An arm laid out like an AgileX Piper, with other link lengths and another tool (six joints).
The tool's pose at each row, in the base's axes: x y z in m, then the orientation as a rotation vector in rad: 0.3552, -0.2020, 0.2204, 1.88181, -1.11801, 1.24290; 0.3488, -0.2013, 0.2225, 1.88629, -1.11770, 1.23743; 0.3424, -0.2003, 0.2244, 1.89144, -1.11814, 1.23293; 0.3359, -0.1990, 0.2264, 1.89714, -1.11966, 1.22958; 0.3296, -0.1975, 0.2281, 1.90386, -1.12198, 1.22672; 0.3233, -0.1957, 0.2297, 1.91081, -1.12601, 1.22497; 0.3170, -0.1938, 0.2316, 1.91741, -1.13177, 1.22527; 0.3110, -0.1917, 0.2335, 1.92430, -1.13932, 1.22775
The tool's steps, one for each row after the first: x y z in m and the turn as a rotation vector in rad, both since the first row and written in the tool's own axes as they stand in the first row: 0.0004, 0.0055, -0.0040, -0.00030, -0.00464, -0.00267; 0.0006, 0.0108, -0.0081, 0.00037, -0.00962, -0.00442; 0.0008, 0.0161, -0.0126, 0.00199, -0.01492, -0.00494; 0.0006, 0.0211, -0.0171, 0.00451, -0.02096, -0.00471; 0.0002, 0.0259, -0.0217, 0.00769, -0.02738, -0.00281; 0.0002, 0.0307, -0.0266, 0.01170, -0.03347, 0.00119; 0.0001, 0.0352, -0.0315, 0.01705, -0.03960, 0.00734
